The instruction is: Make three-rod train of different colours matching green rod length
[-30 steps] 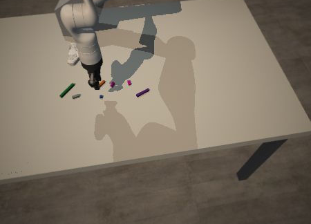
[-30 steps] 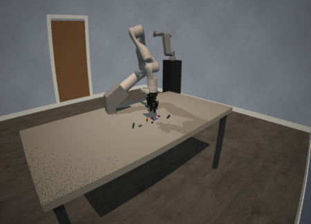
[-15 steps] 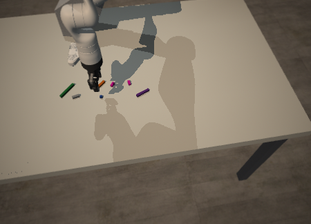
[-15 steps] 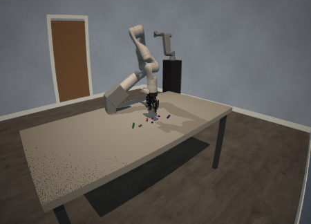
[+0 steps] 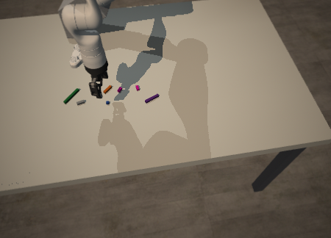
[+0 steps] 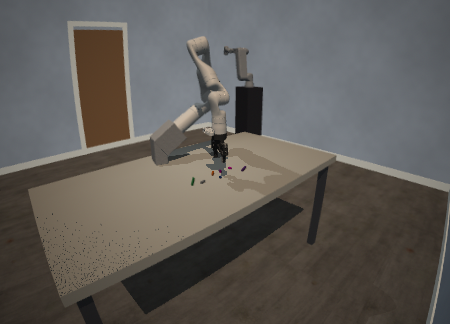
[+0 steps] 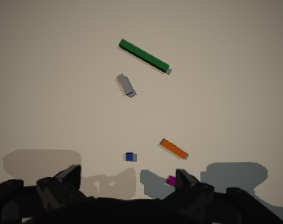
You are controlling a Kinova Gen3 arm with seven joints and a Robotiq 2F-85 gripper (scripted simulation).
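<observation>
My gripper is now 100 mm to the left of the grey rod and 100 mm above it. Round my hand: orange rod: 60 mm behind, 100 mm below; green rod: 30 mm behind, 140 mm to the right, 100 mm below; blue rod: 100 mm below.
</observation>
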